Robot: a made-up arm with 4 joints. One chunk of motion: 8 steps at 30 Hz.
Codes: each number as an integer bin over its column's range. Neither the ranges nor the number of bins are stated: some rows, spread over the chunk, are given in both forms.
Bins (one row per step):
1: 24 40 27 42
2: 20 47 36 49
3: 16 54 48 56
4: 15 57 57 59
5: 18 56 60 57
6: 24 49 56 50
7: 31 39 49 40
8: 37 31 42 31
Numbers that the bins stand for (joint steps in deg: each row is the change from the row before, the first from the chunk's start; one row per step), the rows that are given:
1: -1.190 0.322 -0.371 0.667
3: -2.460 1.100 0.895 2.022
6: -1.190 0.822 1.378 1.441
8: 0.873 -0.178 0.533 -0.398
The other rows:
2: -1.825 0.711 0.171 1.344
4: -2.619 1.267 1.438 2.313
5: -2.143 1.211 1.619 2.119
7: -0.079 0.267 0.956 0.473

